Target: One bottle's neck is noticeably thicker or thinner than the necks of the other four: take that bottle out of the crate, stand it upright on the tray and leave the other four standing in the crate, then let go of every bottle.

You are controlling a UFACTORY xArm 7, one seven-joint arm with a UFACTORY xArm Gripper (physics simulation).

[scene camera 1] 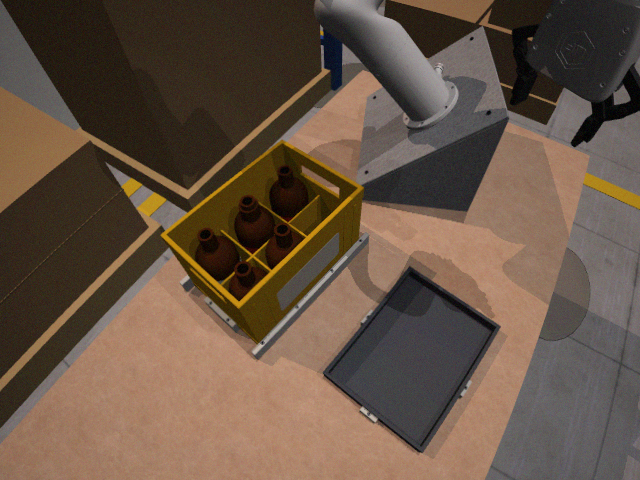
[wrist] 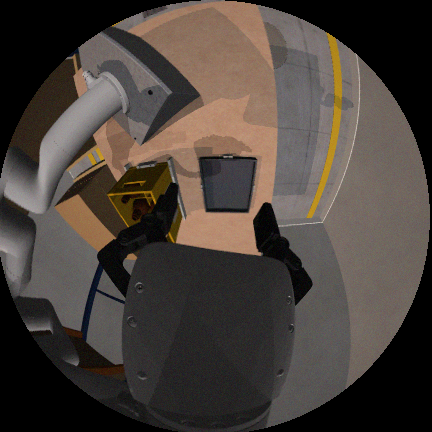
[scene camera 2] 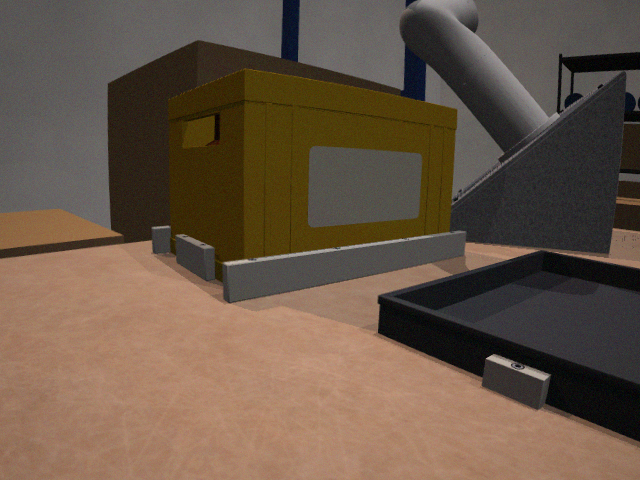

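Pixels of known places: gripper, fingertip midpoint: [scene camera 1: 546, 121] [wrist: 219, 202]; arm's base, link origin: [scene camera 1: 430, 107] [wrist: 113, 91] [scene camera 2: 530, 140].
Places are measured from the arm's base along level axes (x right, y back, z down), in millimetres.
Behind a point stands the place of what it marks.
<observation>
The yellow crate [scene camera 1: 268, 304] {x 122, y -493, z 49 mm} [scene camera 2: 268, 180] {x 128, y -514, z 71 mm} [wrist: 160, 182] {x 60, y -292, z 52 mm} holds five upright brown bottles; its back right compartment is empty. In scene camera 1, the bottle in the middle of the far row [scene camera 1: 253, 227] {x 208, y -380, z 40 mm} has a neck that looks thicker than the others. Beside it stand a back bottle [scene camera 1: 288, 197] {x 182, y -298, z 41 mm}, a left bottle [scene camera 1: 217, 256] {x 234, y -455, z 37 mm}, a near middle bottle [scene camera 1: 281, 250] {x 141, y -406, z 35 mm} and a near left bottle [scene camera 1: 245, 281] {x 159, y -485, z 15 mm}. The crate wall hides the bottles in scene camera 2. The dark tray [scene camera 1: 413, 361] {x -115, y -459, z 156 mm} [scene camera 2: 568, 320] {x -94, y -453, z 156 mm} [wrist: 230, 187] {x -122, y -454, z 156 mm} is empty. My gripper [scene camera 1: 547, 121] {x -163, y -226, z -184 mm} [wrist: 219, 202] {x -163, y -226, z -184 mm} is open and empty, high above the table and away from the crate.
Grey rails [scene camera 1: 310, 297] {x 88, y -424, z 133 mm} [scene camera 2: 341, 266] {x 97, y -450, z 147 mm} edge the crate, and small blocks [scene camera 1: 368, 414] {x -73, y -569, z 146 mm} [scene camera 2: 515, 381] {x -75, y -572, z 152 mm} hold the tray. The arm's slanted grey base [scene camera 1: 429, 170] {x -36, y -128, z 50 mm} [scene camera 2: 558, 201] {x -61, y -122, z 93 mm} [wrist: 150, 100] {x -94, y -90, z -61 mm} stands behind the crate. Large brown boxes [scene camera 1: 191, 93] [scene camera 2: 149, 139] stand beyond the crate.
</observation>
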